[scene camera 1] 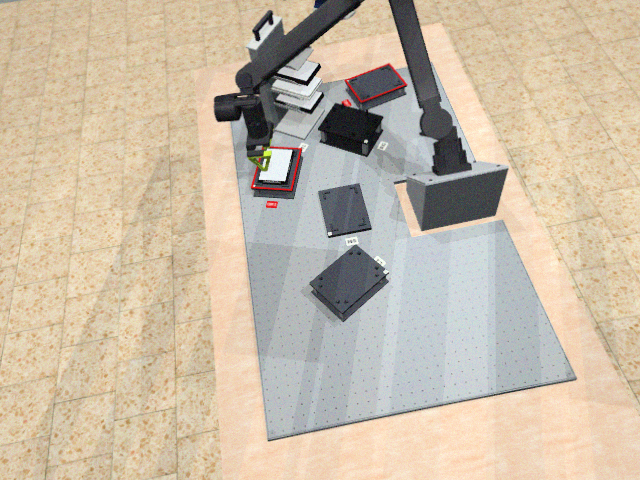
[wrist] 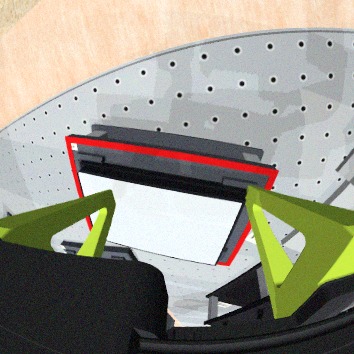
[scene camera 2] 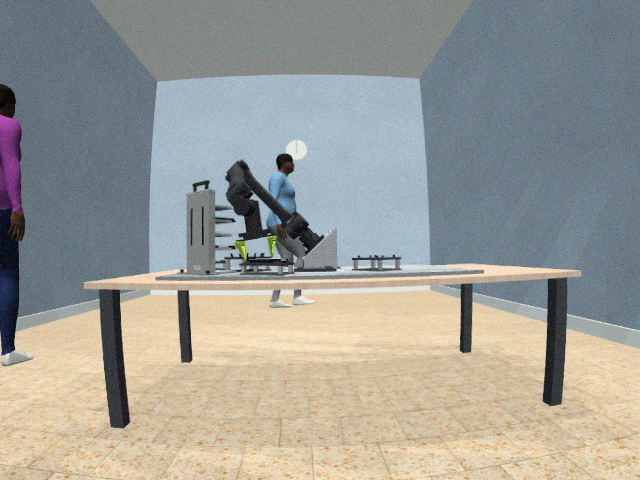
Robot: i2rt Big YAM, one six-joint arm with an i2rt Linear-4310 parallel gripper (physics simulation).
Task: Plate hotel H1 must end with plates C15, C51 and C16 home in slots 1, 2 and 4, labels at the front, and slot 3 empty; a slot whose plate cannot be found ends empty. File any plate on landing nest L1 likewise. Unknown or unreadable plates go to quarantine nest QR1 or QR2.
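Frame: origin at the arm's base, x right, y ahead, z up, level; millimetres.
Seen in the pictures: gripper, fingertip midpoint: (scene camera 1: pixel 266 160) (wrist: pixel 178 195) (scene camera 2: pixel 258 259); arm's base, link origin: (scene camera 1: pixel 451 170) (scene camera 2: pixel 315 245).
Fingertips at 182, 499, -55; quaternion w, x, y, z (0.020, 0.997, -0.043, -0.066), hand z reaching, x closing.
Note:
Offsets run from my fingertips to a thing's middle, as dx, dy, dz. "spot": to the spot under its first point.
My gripper (scene camera 1: pixel 265 155) (scene camera 2: pixel 258 257) (wrist: pixel 178 195) is open and empty, low over a red-edged nest @[-25, -28, -29] (scene camera 1: pixel 298 173) (wrist: pixel 170 153). A plate with a white top and black side @[spot: -26, -33, +3] (scene camera 1: pixel 277 164) (wrist: pixel 165 220) lies flat on that nest. In the wrist view the fingertips stand near its two ends. No label on the plate is readable. The nest's red tag @[spot: -127, -1, -51] (scene camera 1: pixel 271 204) is too blurred to read. The grey plate hotel @[+213, -85, +121] (scene camera 1: pixel 266 37) (scene camera 2: pixel 200 232) stands behind the gripper, with several white and black layers at its shelves. The arm partly hides it; plate labels and exact slots cannot be told.
A second red-edged nest @[+280, -366, -29] (scene camera 1: pixel 375 83) stands at the back. A tall black stand (scene camera 1: pixel 351 121) is right of the hotel. A low dark nest @[-186, -206, -43] (scene camera 1: pixel 344 209) and a raised dark stand with pegs @[spot: -444, -190, -2] (scene camera 1: pixel 349 281) (scene camera 2: pixel 376 257) are nearer the middle. The arm's base (scene camera 1: pixel 457 198) is at the right.

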